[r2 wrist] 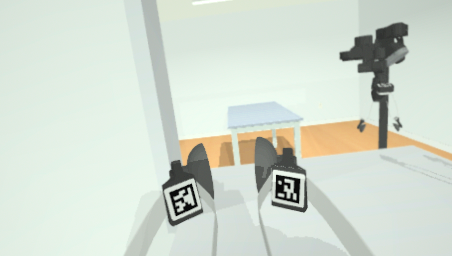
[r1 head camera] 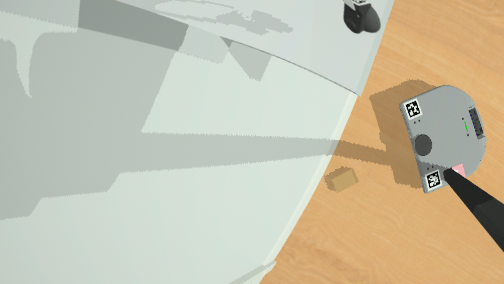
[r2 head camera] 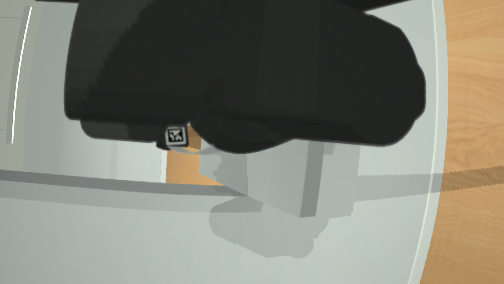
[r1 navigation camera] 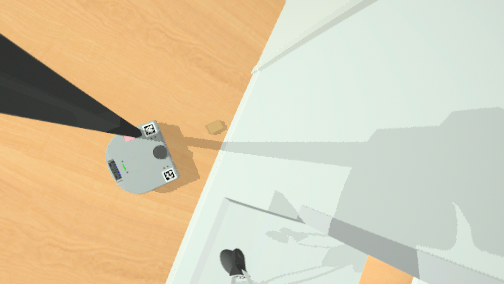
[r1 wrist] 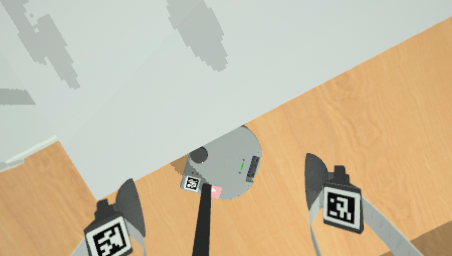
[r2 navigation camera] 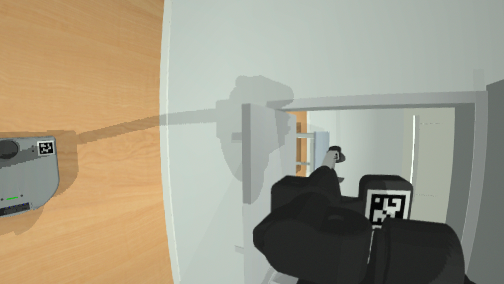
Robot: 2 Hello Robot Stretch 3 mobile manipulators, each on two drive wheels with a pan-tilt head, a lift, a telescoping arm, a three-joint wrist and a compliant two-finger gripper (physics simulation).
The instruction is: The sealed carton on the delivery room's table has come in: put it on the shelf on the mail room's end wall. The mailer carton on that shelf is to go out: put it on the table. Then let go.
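A small tan box point(r1 head camera: 344, 180) point(r1 navigation camera: 216, 127) lies on the wood floor between r1's base and a pale wall; I cannot tell whether it is one of the cartons. The blue-topped table point(r2 wrist: 264, 115) point(r2 navigation camera: 321, 147) stands beyond a pale opening. My r1 gripper point(r1 wrist: 222, 192) point(r2 wrist: 379, 124) is open with nothing between its fingers, high above the floor, well right of the table in the r2 wrist view. My r2 gripper point(r2 wrist: 232, 167) point(r2 navigation camera: 340, 167) is open and empty, pointing through the opening towards the table, well short of it. The end-wall shelf cannot be made out.
r1's grey base point(r1 head camera: 445, 137) point(r1 navigation camera: 142, 162) point(r1 wrist: 227, 162) stands beside the pale wall. A grey frame point(r2 navigation camera: 375, 100) surrounds the opening, with a pale panel point(r2 navigation camera: 246, 150) jutting at its left. r2's grey base point(r2 navigation camera: 30, 172) stands at the left of its navigation view.
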